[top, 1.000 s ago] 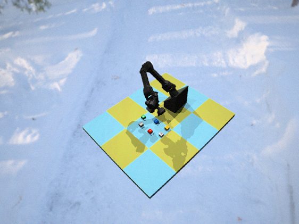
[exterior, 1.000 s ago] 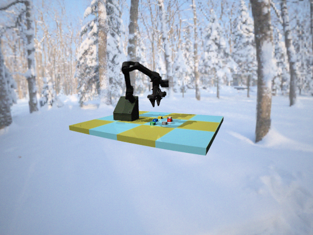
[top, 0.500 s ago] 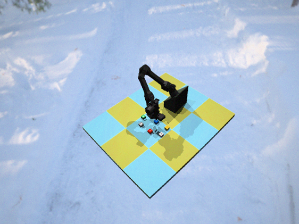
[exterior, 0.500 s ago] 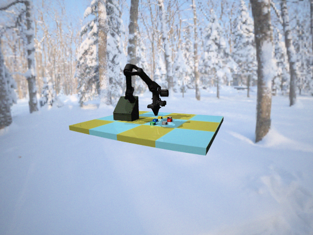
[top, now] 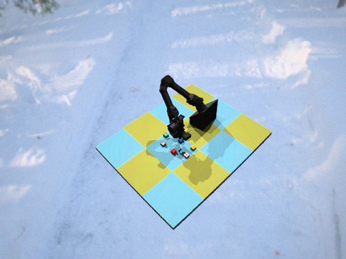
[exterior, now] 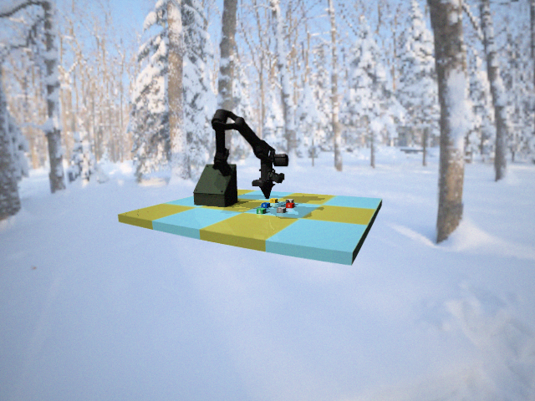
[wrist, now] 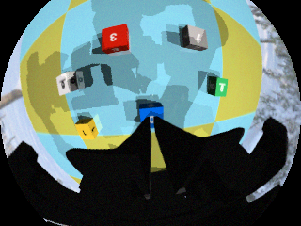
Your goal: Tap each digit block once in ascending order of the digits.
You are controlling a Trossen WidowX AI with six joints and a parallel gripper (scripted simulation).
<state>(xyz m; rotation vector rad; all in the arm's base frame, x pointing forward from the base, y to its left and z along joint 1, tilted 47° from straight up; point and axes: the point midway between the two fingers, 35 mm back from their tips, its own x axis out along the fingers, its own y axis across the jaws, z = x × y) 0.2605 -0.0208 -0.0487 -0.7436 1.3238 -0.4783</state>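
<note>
Now: the blue block 30 mm below my gripper tip and 10 mm behind it. Also, from my gripper tip: yellow block (110 mm to the left, 40 mm behind, 30 mm below); green block (120 mm to the right, 50 mm ahead, 30 mm below); red block (100 mm ahead, 50 mm to the left, 30 mm below).
</note>
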